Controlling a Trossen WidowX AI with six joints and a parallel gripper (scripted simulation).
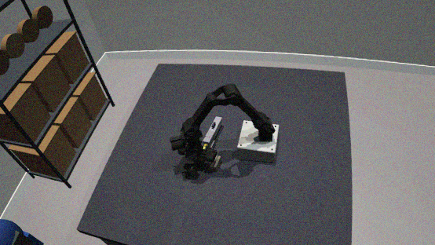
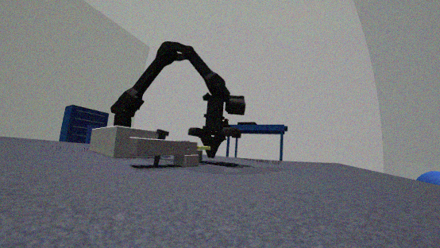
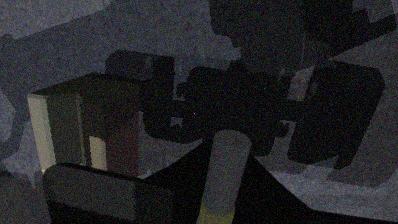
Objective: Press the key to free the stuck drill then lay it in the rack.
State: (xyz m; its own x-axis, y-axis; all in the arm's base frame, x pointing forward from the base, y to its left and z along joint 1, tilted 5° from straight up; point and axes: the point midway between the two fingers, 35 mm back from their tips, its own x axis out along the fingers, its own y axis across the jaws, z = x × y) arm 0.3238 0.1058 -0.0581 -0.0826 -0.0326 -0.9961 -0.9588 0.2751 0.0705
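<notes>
Now: the drill 40 mm to the right of my gripper tip, 30 mm above it and 10 mm behind it. From my gripper tip the other things lie so: black key 200 mm to the right, 60 mm behind, 30 mm above; tan block 80 mm behind, 10 mm to the left.
</notes>
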